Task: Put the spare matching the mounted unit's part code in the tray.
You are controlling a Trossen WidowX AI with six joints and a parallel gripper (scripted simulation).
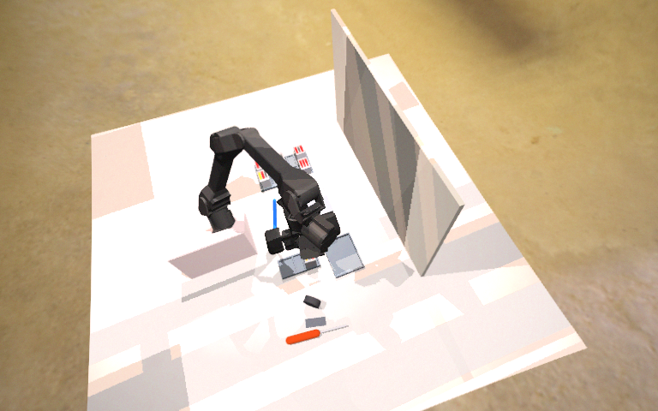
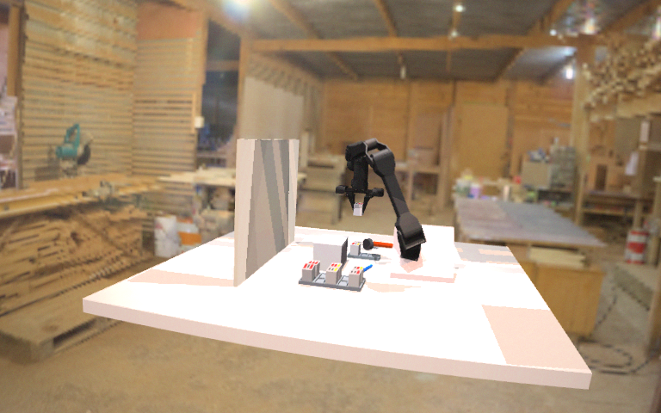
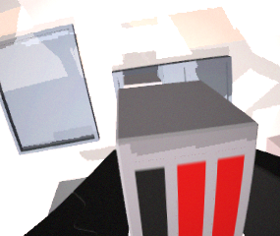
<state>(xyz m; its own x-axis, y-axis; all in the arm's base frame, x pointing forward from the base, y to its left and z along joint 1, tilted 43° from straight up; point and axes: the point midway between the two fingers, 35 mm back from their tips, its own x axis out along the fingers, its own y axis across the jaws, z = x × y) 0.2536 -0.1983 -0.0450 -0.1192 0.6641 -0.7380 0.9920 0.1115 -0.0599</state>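
Right now my gripper tip is 100 mm short of the dark grey tray, 10 mm to the right of it and 170 mm above it. Also, from my gripper tip: black puck 30 mm behind, 110 mm to the right, 150 mm below; white block 50 mm ahead, 210 mm to the left, 130 mm below; grey base 40 mm behind, 20 mm to the left, 170 mm below.
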